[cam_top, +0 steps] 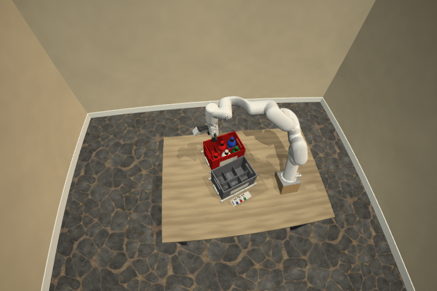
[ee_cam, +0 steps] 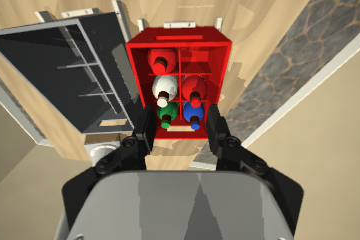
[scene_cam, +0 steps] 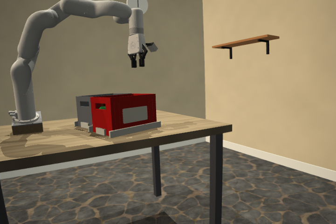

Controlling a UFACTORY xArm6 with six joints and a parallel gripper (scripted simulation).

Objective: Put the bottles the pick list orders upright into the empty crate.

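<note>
Right now my hand is 25 cm above the blue bottle, 16 cm past it and 12 cm to the left of it. From my hand the other things lie so: green-label bottle: 25 cm below, 19 cm behind, 3 cm to the right; then white-label bottle: 25 cm below, 11 cm behind; then red crate: 25 cm below, 9 cm behind, 4 cm to the right.
</note>
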